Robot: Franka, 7 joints.
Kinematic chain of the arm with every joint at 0, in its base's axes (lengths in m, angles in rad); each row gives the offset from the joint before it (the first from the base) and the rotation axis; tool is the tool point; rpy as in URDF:
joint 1: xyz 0 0 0.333 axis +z
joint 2: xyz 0 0 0 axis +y
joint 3: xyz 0 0 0.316 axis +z
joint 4: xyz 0.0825 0 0 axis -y
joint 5: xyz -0.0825 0 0.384 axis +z
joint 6: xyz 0 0 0 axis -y
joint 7: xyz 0.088 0 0 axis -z
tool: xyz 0 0 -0.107 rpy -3.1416 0 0
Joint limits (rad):
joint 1: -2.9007..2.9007
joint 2: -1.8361..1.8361
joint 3: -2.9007..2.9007
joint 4: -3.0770..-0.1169
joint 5: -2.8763..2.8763
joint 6: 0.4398..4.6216
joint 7: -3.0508..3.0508
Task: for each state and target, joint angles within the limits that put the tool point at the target. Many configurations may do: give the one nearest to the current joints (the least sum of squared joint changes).
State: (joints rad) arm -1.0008 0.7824 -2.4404 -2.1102 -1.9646 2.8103 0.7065
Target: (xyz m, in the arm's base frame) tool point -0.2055 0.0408 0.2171
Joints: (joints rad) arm -1.0216 0.5914 -2.3328 -3.0770 -2.1936 3.0992 0.7065
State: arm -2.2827 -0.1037 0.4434 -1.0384 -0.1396 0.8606 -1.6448
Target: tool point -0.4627 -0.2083 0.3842
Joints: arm -2.7158 0.3879 0.0595 -1.6362 -0.2057 0.7901 -1.6448
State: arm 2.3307 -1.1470 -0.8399 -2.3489 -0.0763 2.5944 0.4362
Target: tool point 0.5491 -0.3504 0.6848
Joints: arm 1.7873 -1.6423 -0.8816 -1.5885 -0.0685 2.7813 0.4362
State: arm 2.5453 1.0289 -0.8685 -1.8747 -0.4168 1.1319 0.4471
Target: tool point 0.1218 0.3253 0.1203
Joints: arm 2.3904 1.1885 -0.7988 -2.1719 -0.3564 1.1265 0.4471
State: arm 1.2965 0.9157 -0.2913 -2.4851 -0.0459 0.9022 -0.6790
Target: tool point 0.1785 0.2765 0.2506
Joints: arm 1.3446 0.4274 -0.3155 -2.2280 -0.0618 0.7110 -0.6790
